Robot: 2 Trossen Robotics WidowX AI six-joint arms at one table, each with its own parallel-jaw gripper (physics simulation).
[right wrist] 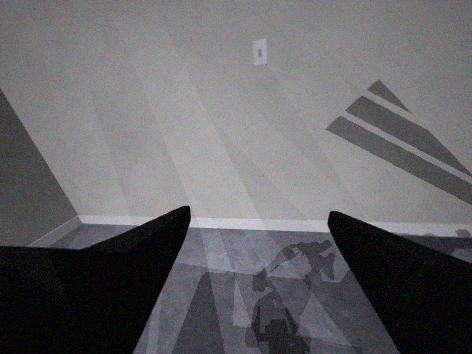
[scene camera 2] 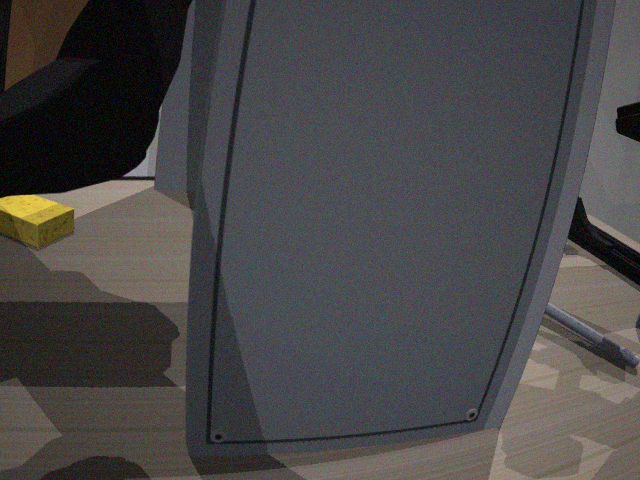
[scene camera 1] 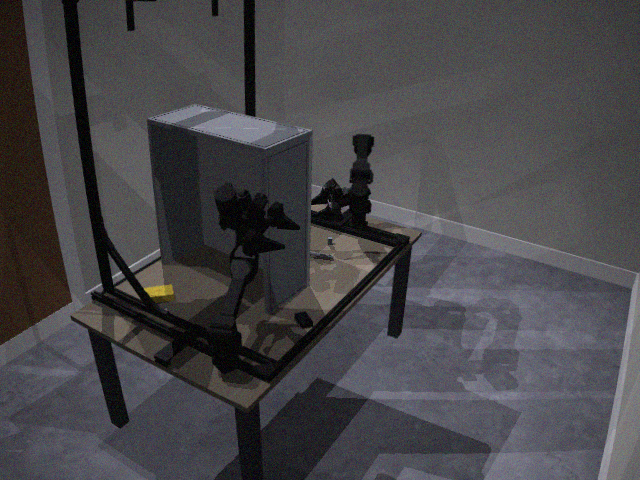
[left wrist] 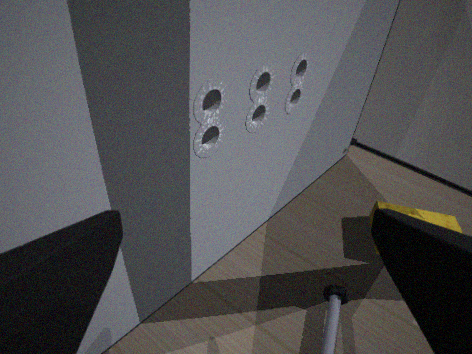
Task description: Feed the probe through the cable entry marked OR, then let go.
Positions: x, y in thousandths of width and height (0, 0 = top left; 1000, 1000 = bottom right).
Scene:
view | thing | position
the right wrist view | my right gripper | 548, 606
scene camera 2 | cabinet panel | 587, 407
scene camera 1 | my left gripper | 484, 436
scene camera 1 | my right gripper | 457, 495
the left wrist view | my left gripper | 529, 629

